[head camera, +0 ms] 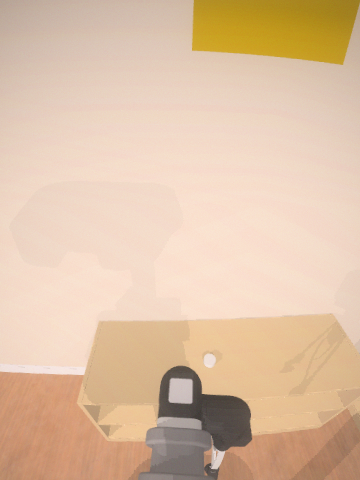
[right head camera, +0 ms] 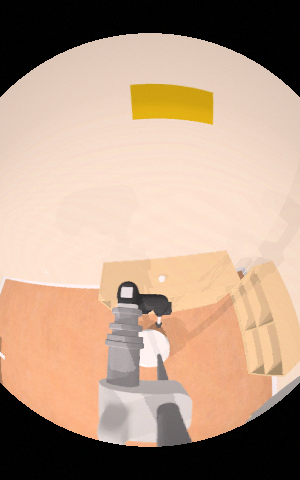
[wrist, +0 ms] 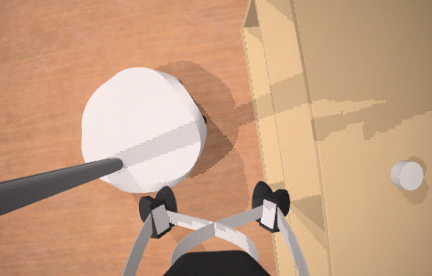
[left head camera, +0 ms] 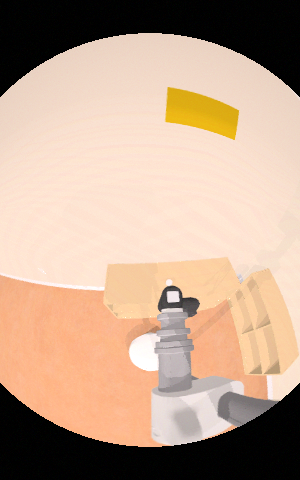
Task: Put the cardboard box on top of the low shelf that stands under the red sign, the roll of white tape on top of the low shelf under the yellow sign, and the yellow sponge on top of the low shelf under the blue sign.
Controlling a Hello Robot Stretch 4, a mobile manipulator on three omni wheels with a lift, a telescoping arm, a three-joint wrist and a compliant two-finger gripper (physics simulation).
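Frame: origin at the robot's base, x back, y right, z up, level; millimetres.
Seen in the pictures: gripper, between the fingertips: point(head camera: 210, 450) point(wrist: 214, 199); robot's base, origin of its link: point(right head camera: 148, 347) point(wrist: 151, 132) point(left head camera: 149, 350).
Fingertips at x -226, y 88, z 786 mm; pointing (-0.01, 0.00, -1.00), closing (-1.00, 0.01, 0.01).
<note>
Pixels of each thing's middle, then the offset from my fingertips to it. "pt": a spot on its surface instead. Level surfaces: height alone.
- white tape roll, middle of its body: point(wrist: 406, 175) point(head camera: 209, 360) point(right head camera: 161, 278) point(left head camera: 168, 282) dy +33, dx -341, dz -191 mm
- low shelf, height of its surface: dz -203 mm
- yellow sign, middle of its body: point(head camera: 279, 7) point(right head camera: 174, 101) point(left head camera: 205, 112) dy +106, dx -577, dz +937 mm
- second shelf unit, a spot on its surface: point(right head camera: 287, 320) pt dy +1218, dx +293, dz -203 mm
The white tape roll point(head camera: 209, 360) point(left head camera: 169, 282) point(right head camera: 161, 278) point(wrist: 407, 175) sits on top of the low shelf point(head camera: 135, 355) point(left head camera: 130, 282) point(right head camera: 125, 275) point(wrist: 360, 200) under the yellow sign point(head camera: 272, 30) point(left head camera: 201, 113) point(right head camera: 172, 104). My gripper point(right head camera: 159, 325) point(wrist: 214, 199) is open, its fingers well apart with nothing between them. It hangs in front of the shelf's front edge, over the floor side, apart from the tape. In the left head view the arm hides the fingers. The cardboard box, the yellow sponge and the red and blue signs do not show.
A second shelf unit point(left head camera: 282, 320) point(right head camera: 287, 320) stands at the right, at an angle near the low shelf's right end. My white round base point(left head camera: 144, 352) point(right head camera: 156, 348) point(wrist: 140, 115) stands on the wooden floor in front of the low shelf. The wall rises behind the low shelf.
</note>
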